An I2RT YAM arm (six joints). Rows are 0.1 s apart.
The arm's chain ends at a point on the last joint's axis. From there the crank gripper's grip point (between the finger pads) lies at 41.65 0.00 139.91 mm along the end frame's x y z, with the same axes.
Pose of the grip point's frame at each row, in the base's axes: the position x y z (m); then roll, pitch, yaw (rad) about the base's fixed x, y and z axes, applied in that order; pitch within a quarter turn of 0, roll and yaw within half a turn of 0:
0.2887 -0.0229 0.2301 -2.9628 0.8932 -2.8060
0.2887 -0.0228 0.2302 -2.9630 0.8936 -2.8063
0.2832 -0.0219 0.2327 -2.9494 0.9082 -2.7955
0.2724 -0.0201 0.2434 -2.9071 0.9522 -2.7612
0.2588 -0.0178 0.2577 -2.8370 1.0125 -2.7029
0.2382 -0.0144 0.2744 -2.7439 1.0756 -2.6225
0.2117 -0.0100 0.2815 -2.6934 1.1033 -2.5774
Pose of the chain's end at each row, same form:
0.2039 -0.0261 0.3489 -2.9628 0.8932 -2.8060
0.2038 -0.0260 0.3489 -2.9630 0.8936 -2.8063
0.1964 -0.0248 0.3500 -2.9494 0.9082 -2.7955
0.1798 -0.0221 0.3562 -2.9071 0.9522 -2.7612
0.1585 -0.0185 0.3637 -2.8370 1.0125 -2.7029
0.1300 -0.0138 0.3723 -2.7439 1.0756 -2.6225
0.1000 -0.0089 0.3755 -2.6934 1.1033 -2.5774

